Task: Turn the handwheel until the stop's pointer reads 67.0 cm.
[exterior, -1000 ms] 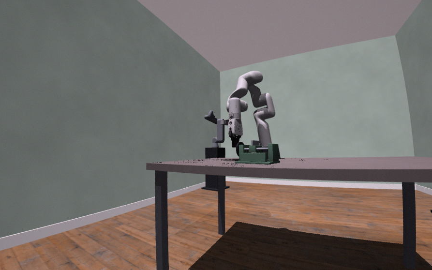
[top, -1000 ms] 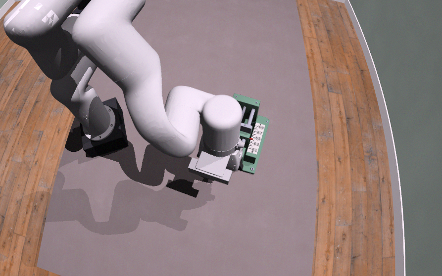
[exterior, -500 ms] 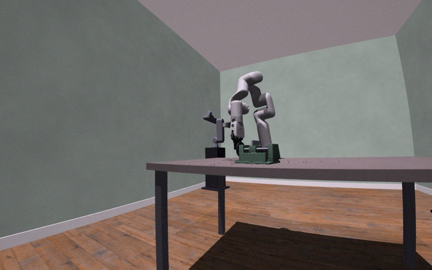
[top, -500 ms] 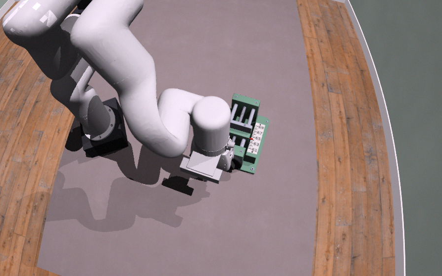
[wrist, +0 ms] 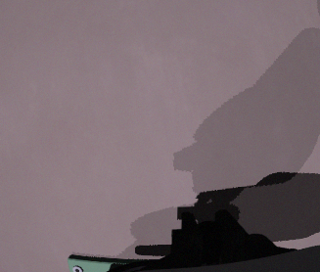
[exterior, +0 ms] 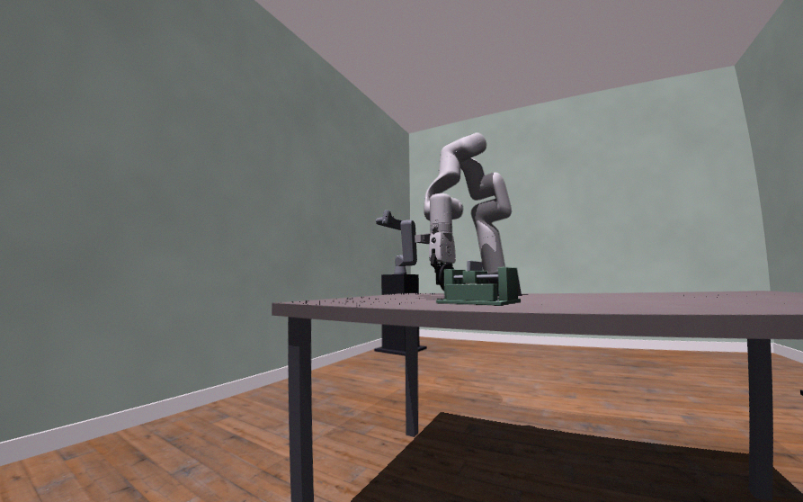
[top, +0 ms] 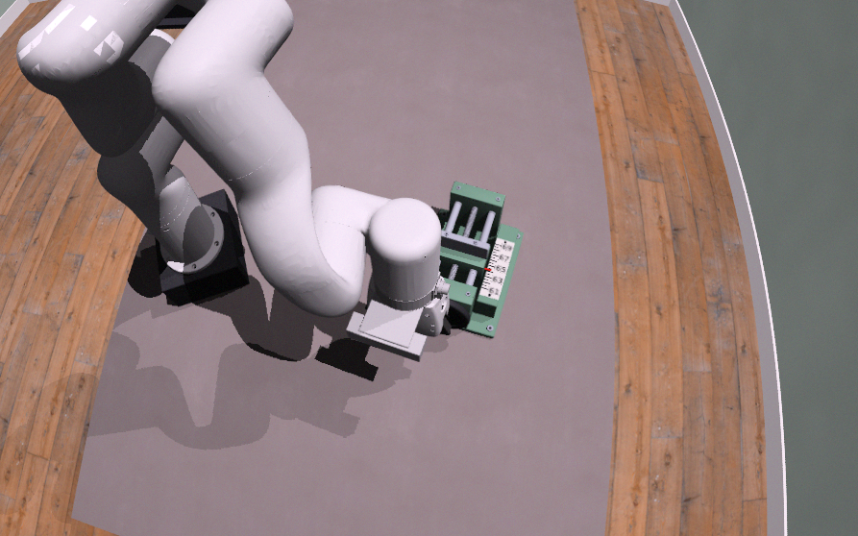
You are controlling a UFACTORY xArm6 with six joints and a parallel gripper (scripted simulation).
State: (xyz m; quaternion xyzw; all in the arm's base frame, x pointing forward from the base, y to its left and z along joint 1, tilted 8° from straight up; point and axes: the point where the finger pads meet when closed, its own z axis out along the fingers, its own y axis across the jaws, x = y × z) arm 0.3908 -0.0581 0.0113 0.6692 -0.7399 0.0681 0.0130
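My gripper is now 13 cm to the right of the stop block, 6 cm short of it and 2 cm below it. From my hand the other things lie so: black handwheel 2 cm to the left, 1 cm ahead.
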